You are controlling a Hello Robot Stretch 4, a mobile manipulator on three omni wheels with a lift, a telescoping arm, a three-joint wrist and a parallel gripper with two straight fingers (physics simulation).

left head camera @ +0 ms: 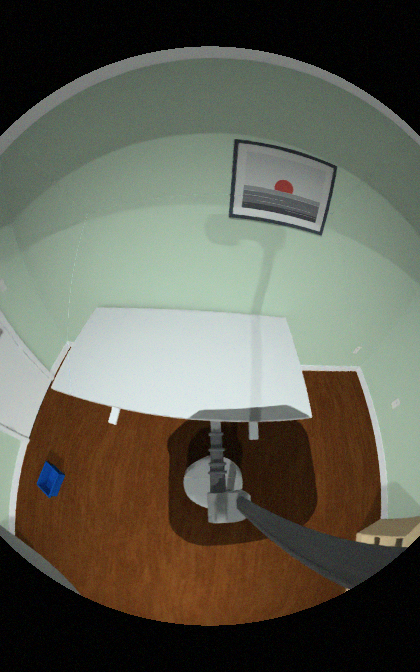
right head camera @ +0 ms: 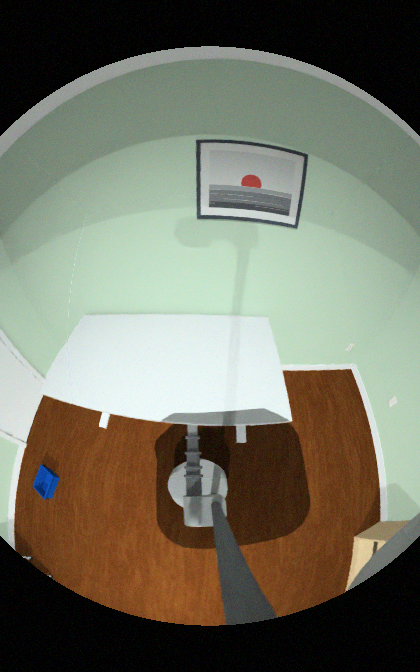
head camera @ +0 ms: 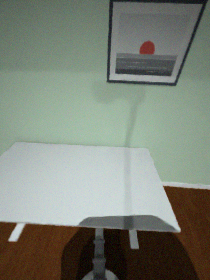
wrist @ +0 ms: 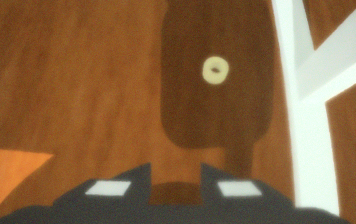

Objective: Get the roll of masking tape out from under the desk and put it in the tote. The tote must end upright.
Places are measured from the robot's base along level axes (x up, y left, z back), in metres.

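Pixels of known places: gripper, fingertip midpoint: (wrist: pixel 175 177).
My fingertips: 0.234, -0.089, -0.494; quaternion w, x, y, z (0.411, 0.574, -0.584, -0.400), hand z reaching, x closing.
Behind a point stands the place of what it marks, as x, y, z.
The roll of masking tape (wrist: pixel 215 79) @[-0.004, -0.176, -0.705] is a small pale yellow ring on the dark wood floor in the wrist view, in a shadow. My gripper (wrist: pixel 175 177) @[0.234, -0.089, -0.494] is open and empty, pointing down at the floor. The tape shows beyond the fingertips, a little right of the middle between them, apart from both. The white desk (head camera: pixel 75 185) @[0.693, 0.189, -0.605] (left head camera: pixel 180 360) (right head camera: pixel 150 360) @[0.693, 0.230, -0.692] hides the gripper and the tape in the head views. The blue tote (left head camera: pixel 58 478) (right head camera: pixel 53 481) @[0.032, 1.339, 0.251] stands upright on the floor at the far left, its open top up.
A white desk leg and foot (wrist: pixel 315 145) stand right of the tape. My arm (head camera: pixel 99 255) @[0.555, -0.001, -0.223] (left head camera: pixel 216 450) (right head camera: pixel 193 450) @[0.554, -0.007, -0.214] reaches under the desk's front edge, left of a desk foot (head camera: pixel 133 240) (left head camera: pixel 253 431) (right head camera: pixel 241 434). A light wooden cabinet (left head camera: pixel 387 530) (right head camera: pixel 365 550) stands at the lower right.
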